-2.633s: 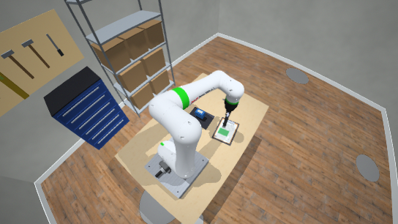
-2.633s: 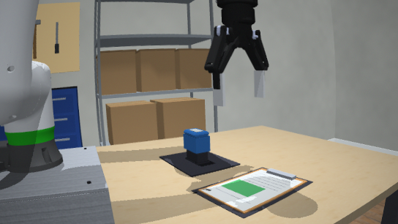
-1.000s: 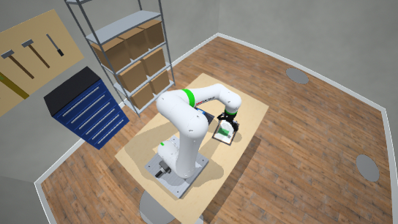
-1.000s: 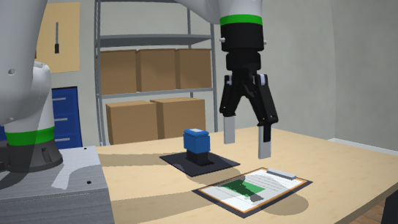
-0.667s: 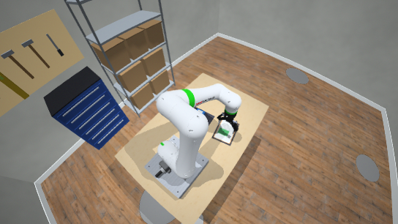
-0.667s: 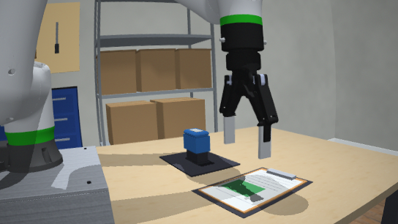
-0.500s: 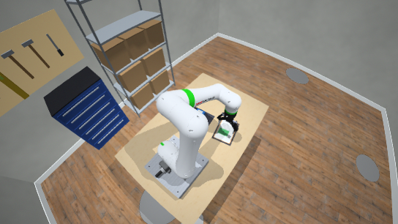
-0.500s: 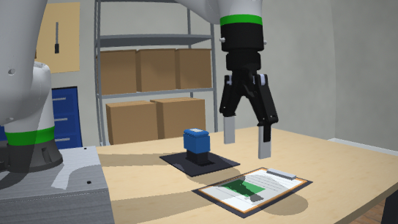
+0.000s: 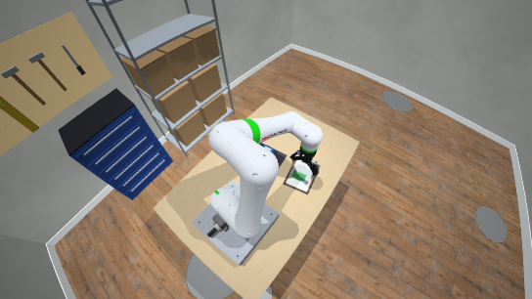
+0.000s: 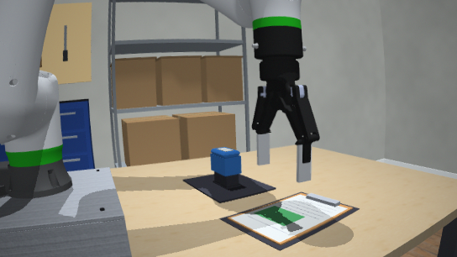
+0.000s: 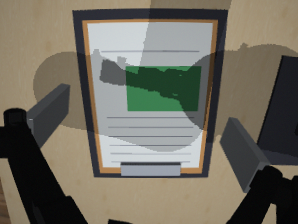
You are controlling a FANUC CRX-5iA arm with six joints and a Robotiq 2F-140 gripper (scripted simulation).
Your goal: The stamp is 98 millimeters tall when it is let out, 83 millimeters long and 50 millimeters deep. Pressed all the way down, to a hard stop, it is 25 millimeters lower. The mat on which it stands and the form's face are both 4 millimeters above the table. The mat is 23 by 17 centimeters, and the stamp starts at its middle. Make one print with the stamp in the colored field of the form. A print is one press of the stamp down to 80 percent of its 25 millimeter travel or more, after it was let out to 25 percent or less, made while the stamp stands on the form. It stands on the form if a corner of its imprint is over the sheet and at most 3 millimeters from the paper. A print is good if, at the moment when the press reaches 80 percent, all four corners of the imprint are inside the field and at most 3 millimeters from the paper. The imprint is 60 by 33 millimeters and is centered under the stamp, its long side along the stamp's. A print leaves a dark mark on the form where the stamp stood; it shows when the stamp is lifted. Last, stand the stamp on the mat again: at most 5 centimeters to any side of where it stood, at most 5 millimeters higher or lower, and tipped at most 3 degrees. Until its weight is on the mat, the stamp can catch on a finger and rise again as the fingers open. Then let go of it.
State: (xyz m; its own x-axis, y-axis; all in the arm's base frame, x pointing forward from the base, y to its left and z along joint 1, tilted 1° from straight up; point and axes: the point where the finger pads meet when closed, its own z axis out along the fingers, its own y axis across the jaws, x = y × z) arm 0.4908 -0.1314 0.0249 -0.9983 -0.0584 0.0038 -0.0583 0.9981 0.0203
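Right now the blue stamp is 20 mm behind my hand, 280 mm to the left of it and 60 mm below it. Round my hand: dark mat (20 mm behind, 280 mm to the left, 110 mm below); form (50 mm ahead, 20 mm to the left, 110 mm below).
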